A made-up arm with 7 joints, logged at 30 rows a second.
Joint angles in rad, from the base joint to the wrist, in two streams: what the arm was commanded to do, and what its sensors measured. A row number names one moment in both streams.
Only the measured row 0 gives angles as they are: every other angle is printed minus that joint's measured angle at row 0.
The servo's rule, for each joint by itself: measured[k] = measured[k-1] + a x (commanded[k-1-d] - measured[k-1]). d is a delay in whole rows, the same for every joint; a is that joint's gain. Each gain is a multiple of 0.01, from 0.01 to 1. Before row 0 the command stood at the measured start. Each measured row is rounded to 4 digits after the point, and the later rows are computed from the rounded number. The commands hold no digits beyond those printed.
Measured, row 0:
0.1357, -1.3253, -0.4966, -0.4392, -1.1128, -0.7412, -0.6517
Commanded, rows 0 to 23:
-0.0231, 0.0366, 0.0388, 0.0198, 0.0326, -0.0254, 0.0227
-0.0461, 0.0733, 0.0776, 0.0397, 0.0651, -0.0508, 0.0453
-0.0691, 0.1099, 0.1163, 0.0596, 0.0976, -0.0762, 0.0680
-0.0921, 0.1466, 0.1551, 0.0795, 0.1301, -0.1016, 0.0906
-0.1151, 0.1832, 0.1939, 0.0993, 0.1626, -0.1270, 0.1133
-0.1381, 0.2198, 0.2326, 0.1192, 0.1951, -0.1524, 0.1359
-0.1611, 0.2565, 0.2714, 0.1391, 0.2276, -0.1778, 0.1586
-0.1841, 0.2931, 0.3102, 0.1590, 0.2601, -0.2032, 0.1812
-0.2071, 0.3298, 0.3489, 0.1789, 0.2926, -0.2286, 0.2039
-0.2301, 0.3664, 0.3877, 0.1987, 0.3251, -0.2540, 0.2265
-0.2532, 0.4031, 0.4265, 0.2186, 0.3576, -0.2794, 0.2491
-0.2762, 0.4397, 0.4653, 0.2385, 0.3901, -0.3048, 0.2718
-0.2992, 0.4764, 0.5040, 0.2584, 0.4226, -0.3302, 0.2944
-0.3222, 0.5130, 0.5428, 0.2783, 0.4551, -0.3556, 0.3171
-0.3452, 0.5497, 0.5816, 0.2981, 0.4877, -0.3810, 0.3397
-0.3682, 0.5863, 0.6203, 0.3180, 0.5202, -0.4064, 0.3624
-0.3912, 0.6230, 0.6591, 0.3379, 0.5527, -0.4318, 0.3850
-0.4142, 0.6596, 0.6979, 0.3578, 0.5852, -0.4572, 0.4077
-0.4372, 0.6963, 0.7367, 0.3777, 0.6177, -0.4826, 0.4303
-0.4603, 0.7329, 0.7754, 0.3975, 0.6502, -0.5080, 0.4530
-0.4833, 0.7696, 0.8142, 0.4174, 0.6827, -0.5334, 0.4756
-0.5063, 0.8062, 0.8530, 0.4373, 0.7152, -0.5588, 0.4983
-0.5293, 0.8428, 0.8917, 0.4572, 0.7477, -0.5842, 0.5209
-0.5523, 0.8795, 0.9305, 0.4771, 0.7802, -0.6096, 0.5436
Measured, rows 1 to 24:
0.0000, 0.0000, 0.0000, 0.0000, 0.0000, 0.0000, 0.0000
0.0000, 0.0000, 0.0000, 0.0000, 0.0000, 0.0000, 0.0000
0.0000, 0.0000, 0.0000, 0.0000, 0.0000, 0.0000, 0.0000
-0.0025, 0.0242, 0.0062, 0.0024, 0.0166, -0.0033, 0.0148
-0.0073, 0.0566, 0.0176, 0.0069, 0.0413, -0.0095, 0.0346
-0.0141, 0.0918, 0.0334, 0.0132, 0.0700, -0.0182, 0.0563
-0.0227, 0.1280, 0.0529, 0.0212, 0.1007, -0.0290, 0.0786
-0.0329, 0.1644, 0.0755, 0.0306, 0.1323, -0.0417, 0.1012
-0.0445, 0.2010, 0.1006, 0.0412, 0.1643, -0.0561, 0.1238
-0.0573, 0.2376, 0.1279, 0.0529, 0.1966, -0.0719, 0.1464
-0.0712, 0.2742, 0.1571, 0.0656, 0.2290, -0.0890, 0.1690
-0.0861, 0.3109, 0.1878, 0.0792, 0.2614, -0.1071, 0.1917
-0.1019, 0.3475, 0.2198, 0.0935, 0.2939, -0.1262, 0.2143
-0.1185, 0.3842, 0.2529, 0.1085, 0.3264, -0.1461, 0.2369
-0.1358, 0.4208, 0.2869, 0.1241, 0.3589, -0.1667, 0.2596
-0.1538, 0.4575, 0.3216, 0.1402, 0.3914, -0.1880, 0.2822
-0.1723, 0.4941, 0.3570, 0.1568, 0.4239, -0.2098, 0.3049
-0.1913, 0.5308, 0.3929, 0.1738, 0.4564, -0.2321, 0.3275
-0.2108, 0.5674, 0.4293, 0.1911, 0.4889, -0.2548, 0.3502
-0.2306, 0.6041, 0.4661, 0.2087, 0.5214, -0.2778, 0.3728
-0.2508, 0.6407, 0.5032, 0.2266, 0.5539, -0.3011, 0.3955
-0.2713, 0.6774, 0.5406, 0.2447, 0.5864, -0.3247, 0.4181
-0.2921, 0.7140, 0.5782, 0.2630, 0.6189, -0.3485, 0.4408
-0.3131, 0.7507, 0.6160, 0.2815, 0.6514, -0.3725, 0.4634
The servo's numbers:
d 3
a 0.11 0.66 0.16 0.12 0.51 0.13 0.65

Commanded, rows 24 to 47:
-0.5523, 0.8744, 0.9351, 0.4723, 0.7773, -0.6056, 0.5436
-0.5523, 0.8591, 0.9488, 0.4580, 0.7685, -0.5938, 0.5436
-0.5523, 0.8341, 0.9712, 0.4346, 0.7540, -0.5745, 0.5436
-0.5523, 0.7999, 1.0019, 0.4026, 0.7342, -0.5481, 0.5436
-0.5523, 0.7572, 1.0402, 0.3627, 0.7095, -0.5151, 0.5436
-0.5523, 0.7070, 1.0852, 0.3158, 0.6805, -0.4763, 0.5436
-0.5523, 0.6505, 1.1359, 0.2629, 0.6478, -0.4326, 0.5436
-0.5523, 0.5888, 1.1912, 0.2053, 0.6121, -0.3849, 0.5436
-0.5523, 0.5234, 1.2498, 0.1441, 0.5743, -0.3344, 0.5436
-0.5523, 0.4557, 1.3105, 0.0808, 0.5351, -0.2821, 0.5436
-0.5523, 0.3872, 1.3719, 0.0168, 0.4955, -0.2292, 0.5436
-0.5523, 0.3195, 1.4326, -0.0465, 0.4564, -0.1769, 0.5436
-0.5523, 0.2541, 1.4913, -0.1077, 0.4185, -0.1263, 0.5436
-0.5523, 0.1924, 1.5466, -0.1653, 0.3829, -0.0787, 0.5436
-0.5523, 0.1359, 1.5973, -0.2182, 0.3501, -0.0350, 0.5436
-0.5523, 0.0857, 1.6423, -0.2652, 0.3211, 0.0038, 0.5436
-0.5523, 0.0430, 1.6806, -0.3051, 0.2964, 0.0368, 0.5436
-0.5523, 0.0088, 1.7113, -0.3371, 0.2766, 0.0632, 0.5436
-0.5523, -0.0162, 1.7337, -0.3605, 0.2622, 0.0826, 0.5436
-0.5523, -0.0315, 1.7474, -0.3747, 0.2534, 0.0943, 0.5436
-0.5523, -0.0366, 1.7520, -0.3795, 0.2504, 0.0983, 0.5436
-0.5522, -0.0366, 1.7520, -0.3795, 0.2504, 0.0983, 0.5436
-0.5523, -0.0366, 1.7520, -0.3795, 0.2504, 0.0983, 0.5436
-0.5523, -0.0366, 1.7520, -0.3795, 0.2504, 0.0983, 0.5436
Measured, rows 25 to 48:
-0.3344, 0.7873, 0.6539, 0.3002, 0.6839, -0.3967, 0.4861
-0.3558, 0.8239, 0.6919, 0.3190, 0.7164, -0.4211, 0.5087
-0.3774, 0.8606, 0.7301, 0.3380, 0.7489, -0.4456, 0.5314
-0.3966, 0.8697, 0.7629, 0.3541, 0.7634, -0.4664, 0.5393
-0.4137, 0.8627, 0.7926, 0.3666, 0.7660, -0.4830, 0.5421
-0.4289, 0.8438, 0.8212, 0.3748, 0.7599, -0.4949, 0.5431
-0.4425, 0.8148, 0.8501, 0.3781, 0.7468, -0.5018, 0.5434
-0.4546, 0.7768, 0.8805, 0.3763, 0.7278, -0.5035, 0.5435
-0.4653, 0.7307, 0.9133, 0.3690, 0.7037, -0.5000, 0.5436
-0.4749, 0.6778, 0.9489, 0.3563, 0.6752, -0.4912, 0.5436
-0.4834, 0.6191, 0.9877, 0.3382, 0.6430, -0.4774, 0.5436
-0.4910, 0.5559, 1.0296, 0.3149, 0.6080, -0.4588, 0.5436
-0.4977, 0.4898, 1.0745, 0.2868, 0.5708, -0.4358, 0.5436
-0.5037, 0.4221, 1.1221, 0.2544, 0.5324, -0.4089, 0.5436
-0.5090, 0.3544, 1.1718, 0.2183, 0.4936, -0.3787, 0.5436
-0.5138, 0.2882, 1.2229, 0.1792, 0.4553, -0.3459, 0.5436
-0.5180, 0.2250, 1.2747, 0.1379, 0.4184, -0.3112, 0.5436
-0.5218, 0.1662, 1.3263, 0.0952, 0.3836, -0.2753, 0.5436
-0.5252, 0.1131, 1.3769, 0.0520, 0.3517, -0.2390, 0.5436
-0.5282, 0.0668, 1.4255, 0.0091, 0.3235, -0.2031, 0.5436
-0.5309, 0.0285, 1.4712, -0.0324, 0.2996, -0.1685, 0.5436
-0.5333, -0.0010, 1.5132, -0.0718, 0.2805, -0.1359, 0.5436
-0.5354, -0.0211, 1.5507, -0.1081, 0.2667, -0.1060, 0.5436
-0.5373, -0.0313, 1.5829, -0.1407, 0.2584, -0.0794, 0.5436

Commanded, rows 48 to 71:
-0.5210, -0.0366, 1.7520, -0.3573, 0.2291, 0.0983, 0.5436
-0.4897, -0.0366, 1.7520, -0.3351, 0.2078, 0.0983, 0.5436
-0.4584, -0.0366, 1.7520, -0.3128, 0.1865, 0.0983, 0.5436
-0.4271, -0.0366, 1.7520, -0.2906, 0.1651, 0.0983, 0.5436
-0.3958, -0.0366, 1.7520, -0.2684, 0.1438, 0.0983, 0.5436
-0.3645, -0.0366, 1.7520, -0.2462, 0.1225, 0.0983, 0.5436
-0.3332, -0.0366, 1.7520, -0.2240, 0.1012, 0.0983, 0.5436
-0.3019, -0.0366, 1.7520, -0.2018, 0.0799, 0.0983, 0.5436
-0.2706, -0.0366, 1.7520, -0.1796, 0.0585, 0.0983, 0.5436
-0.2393, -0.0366, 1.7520, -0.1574, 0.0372, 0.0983, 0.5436
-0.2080, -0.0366, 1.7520, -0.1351, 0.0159, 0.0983, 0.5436
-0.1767, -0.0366, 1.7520, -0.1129, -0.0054, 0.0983, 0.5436
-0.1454, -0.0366, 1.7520, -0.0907, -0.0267, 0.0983, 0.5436
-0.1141, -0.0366, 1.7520, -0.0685, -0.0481, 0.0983, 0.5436
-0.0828, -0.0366, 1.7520, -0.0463, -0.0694, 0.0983, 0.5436
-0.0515, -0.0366, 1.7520, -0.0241, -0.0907, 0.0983, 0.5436
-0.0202, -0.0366, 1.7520, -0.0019, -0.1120, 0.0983, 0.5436
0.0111, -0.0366, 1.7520, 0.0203, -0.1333, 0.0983, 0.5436
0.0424, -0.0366, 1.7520, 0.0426, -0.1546, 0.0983, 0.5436
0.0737, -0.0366, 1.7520, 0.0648, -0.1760, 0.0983, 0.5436
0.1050, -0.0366, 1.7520, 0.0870, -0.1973, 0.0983, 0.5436
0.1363, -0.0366, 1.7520, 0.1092, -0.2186, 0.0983, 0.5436
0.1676, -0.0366, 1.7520, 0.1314, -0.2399, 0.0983, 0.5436
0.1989, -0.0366, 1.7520, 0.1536, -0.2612, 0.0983, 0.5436
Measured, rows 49 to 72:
-0.5389, -0.0348, 1.6100, -0.1694, 0.2543, -0.0563, 0.5436
-0.5404, -0.0360, 1.6327, -0.1946, 0.2523, -0.0362, 0.5436
-0.5417, -0.0364, 1.6518, -0.2168, 0.2513, -0.0187, 0.5436
-0.5394, -0.0365, 1.6678, -0.2337, 0.2400, -0.0035, 0.5436
-0.5339, -0.0366, 1.6813, -0.2459, 0.2236, 0.0097, 0.5436
-0.5256, -0.0366, 1.6926, -0.2539, 0.2047, 0.0212, 0.5436
-0.5148, -0.0366, 1.7021, -0.2583, 0.1845, 0.0312, 0.5436
-0.5017, -0.0366, 1.7101, -0.2595, 0.1637, 0.0399, 0.5436
-0.4866, -0.0366, 1.7168, -0.2579, 0.1427, 0.0475, 0.5436
-0.4697, -0.0366, 1.7224, -0.2538, 0.1215, 0.0541, 0.5436
-0.4512, -0.0366, 1.7271, -0.2476, 0.1003, 0.0598, 0.5436
-0.4313, -0.0366, 1.7311, -0.2394, 0.0790, 0.0648, 0.5436
-0.4102, -0.0366, 1.7344, -0.2296, 0.0577, 0.0692, 0.5436
-0.3880, -0.0366, 1.7372, -0.2183, 0.0364, 0.0730, 0.5436
-0.3648, -0.0366, 1.7396, -0.2057, 0.0151, 0.0763, 0.5436
-0.3407, -0.0366, 1.7416, -0.1919, -0.0062, 0.0792, 0.5436
-0.3158, -0.0366, 1.7433, -0.1771, -0.0276, 0.0817, 0.5436
-0.2902, -0.0366, 1.7447, -0.1614, -0.0489, 0.0839, 0.5436
-0.2639, -0.0366, 1.7459, -0.1449, -0.0702, 0.0858, 0.5436
-0.2371, -0.0366, 1.7469, -0.1277, -0.0915, 0.0874, 0.5436
-0.2098, -0.0366, 1.7477, -0.1099, -0.1128, 0.0888, 0.5436
-0.1821, -0.0366, 1.7484, -0.0916, -0.1341, 0.0900, 0.5436
-0.1540, -0.0366, 1.7490, -0.0728, -0.1555, 0.0911, 0.5436
-0.1255, -0.0366, 1.7495, -0.0536, -0.1768, 0.0920, 0.5436

